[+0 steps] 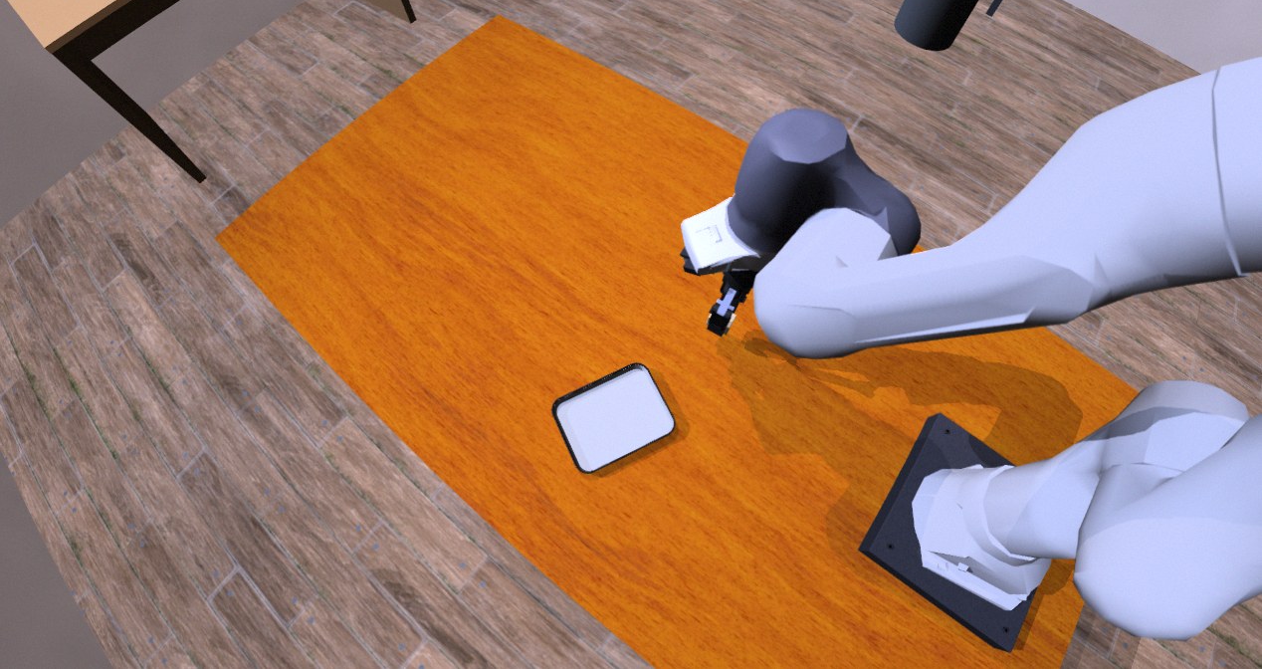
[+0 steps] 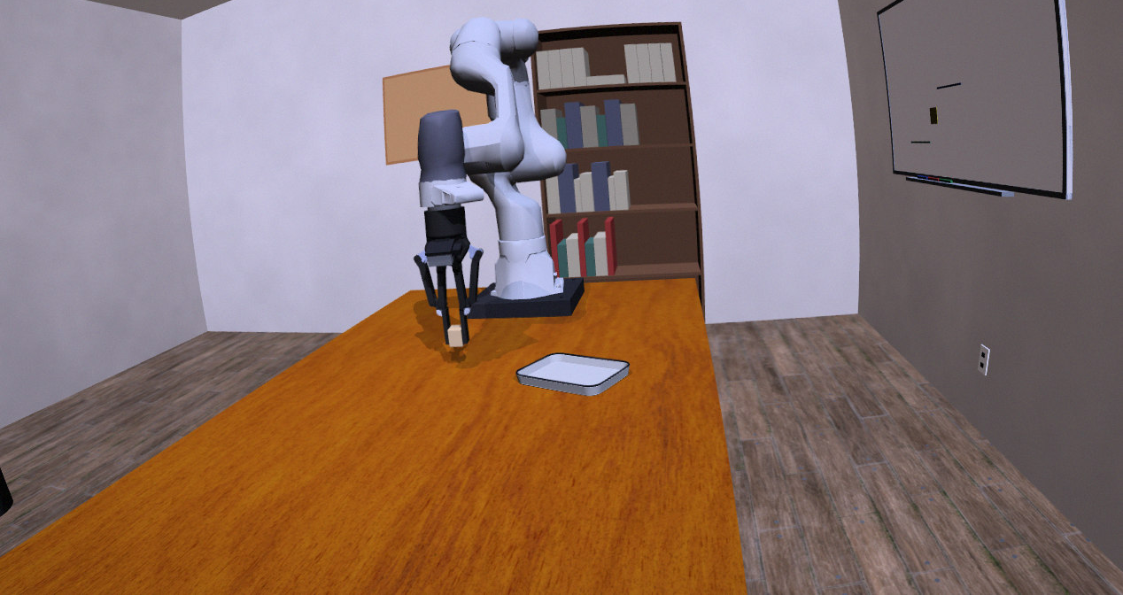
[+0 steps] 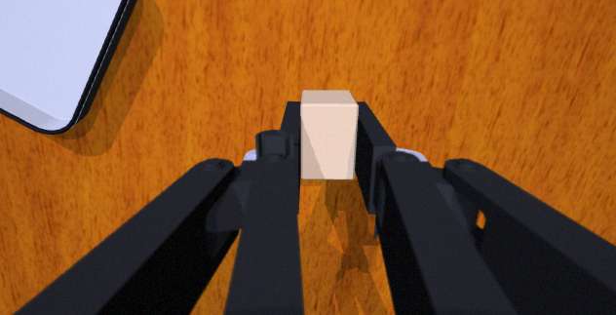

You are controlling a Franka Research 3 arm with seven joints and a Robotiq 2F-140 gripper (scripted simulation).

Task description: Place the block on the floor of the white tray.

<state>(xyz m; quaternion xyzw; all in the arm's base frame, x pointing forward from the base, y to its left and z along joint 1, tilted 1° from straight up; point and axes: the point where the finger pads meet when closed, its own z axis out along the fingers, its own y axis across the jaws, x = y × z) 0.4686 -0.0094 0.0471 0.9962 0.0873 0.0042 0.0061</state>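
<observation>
Now: hand 220 mm to the right of the white tray, 80 mm above it and 40 mm short of it. Also, from my hand: block: 20 mm below.
</observation>
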